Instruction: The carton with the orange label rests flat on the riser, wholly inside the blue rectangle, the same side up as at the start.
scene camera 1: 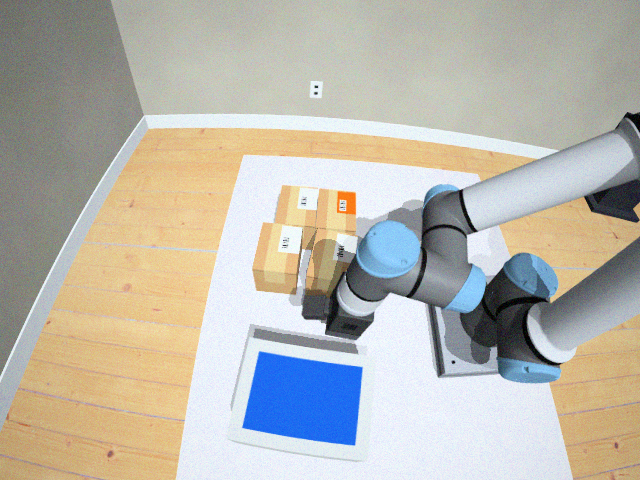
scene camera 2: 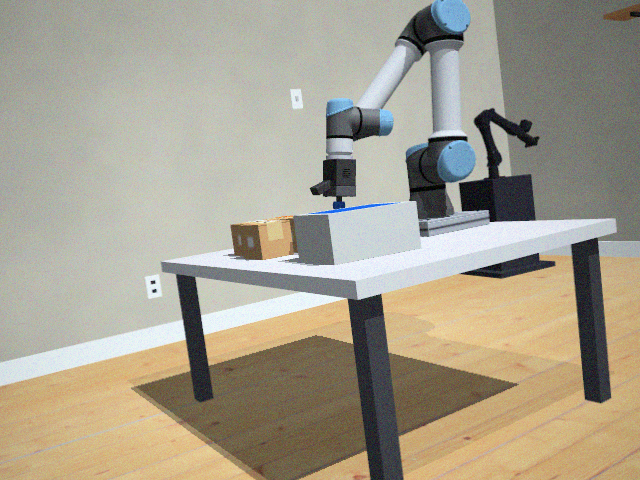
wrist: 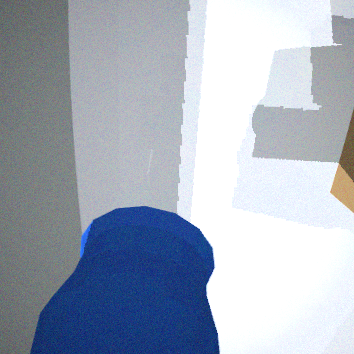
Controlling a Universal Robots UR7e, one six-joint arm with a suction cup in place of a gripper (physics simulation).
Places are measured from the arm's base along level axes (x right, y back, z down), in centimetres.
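Pixels of known places: hand, its tool point: [wrist: 145, 262]; arm's base, origin of its link: [scene camera 1: 486, 319] [scene camera 2: 430, 216].
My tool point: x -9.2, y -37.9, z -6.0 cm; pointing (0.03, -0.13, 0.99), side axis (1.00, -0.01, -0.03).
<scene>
Ahead of a thing's pixels: the offset from my tool point to its top centre. "spot": to the spot under its first point.
The carton with the orange label @(dx +32.9, dy -3.9, dz +0.3 cm) [scene camera 1: 336, 209] stands in the back right place of a group of cartons, label up; in scene camera 2 I cannot make it out. The riser @(dx -16.1, dy -4.1, dz -1.6 cm) [scene camera 1: 299, 446] [scene camera 2: 372, 232] [wrist: 30, 100] stands in front of the group, with the blue rectangle @(dx -16.1, dy -4.1, dz -1.6 cm) [scene camera 1: 305, 397] [scene camera 2: 356, 208] on its top. My gripper [scene camera 1: 348, 328] [scene camera 2: 338, 205] [wrist: 145, 240] is open: no carton shows on the blue suction cup. It hangs between the cartons and the riser, behind the riser in scene camera 2. The cup itself is hidden in scene camera 1.
Plain-labelled cartons stand beside the orange-labelled one: back left [scene camera 1: 294, 209], front left [scene camera 1: 276, 263] and front right [scene camera 1: 325, 263], the last partly under the arm. A carton edge @(spot: dx +11.0, dy +0.9, dz +8.9 cm) [wrist: 345, 187] shows at the wrist view's right. The arm's base plate [scene camera 1: 449, 356] [scene camera 2: 454, 221] is at the right.
</scene>
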